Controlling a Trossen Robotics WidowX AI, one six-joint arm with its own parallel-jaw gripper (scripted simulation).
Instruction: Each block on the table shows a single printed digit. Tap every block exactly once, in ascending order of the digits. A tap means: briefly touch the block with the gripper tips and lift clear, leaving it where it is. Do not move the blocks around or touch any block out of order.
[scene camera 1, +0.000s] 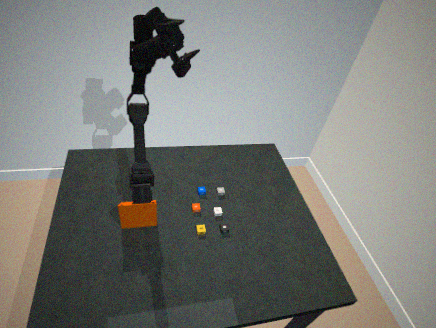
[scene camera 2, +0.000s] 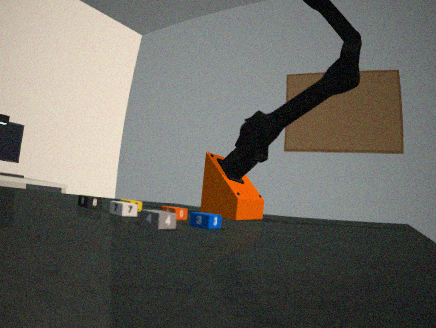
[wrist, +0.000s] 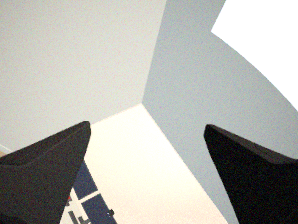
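From the scene camera I see my gripper (scene camera 1: 191, 36), which is open and holds nothing. In the wrist view, too, I can see my gripper (wrist: 149, 129).
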